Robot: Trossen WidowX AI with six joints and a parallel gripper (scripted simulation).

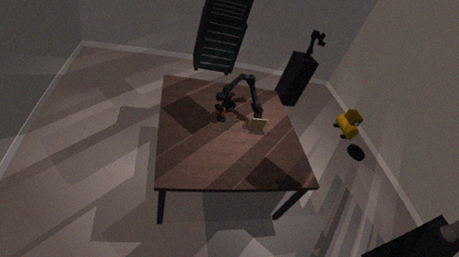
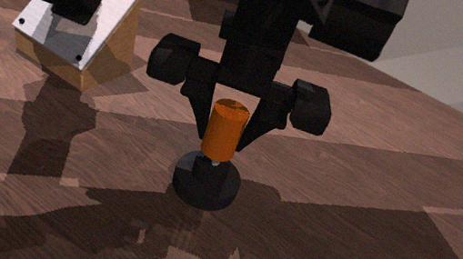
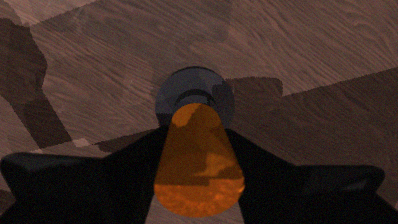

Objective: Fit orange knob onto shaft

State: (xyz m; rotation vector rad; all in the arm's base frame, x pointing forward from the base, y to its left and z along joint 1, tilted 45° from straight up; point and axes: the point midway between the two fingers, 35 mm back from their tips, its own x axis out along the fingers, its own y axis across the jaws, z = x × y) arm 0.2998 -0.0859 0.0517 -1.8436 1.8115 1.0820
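My gripper tip is now 3 cm below the orange knob. Round my gripper tip: round dark pedestal: 4 cm below.
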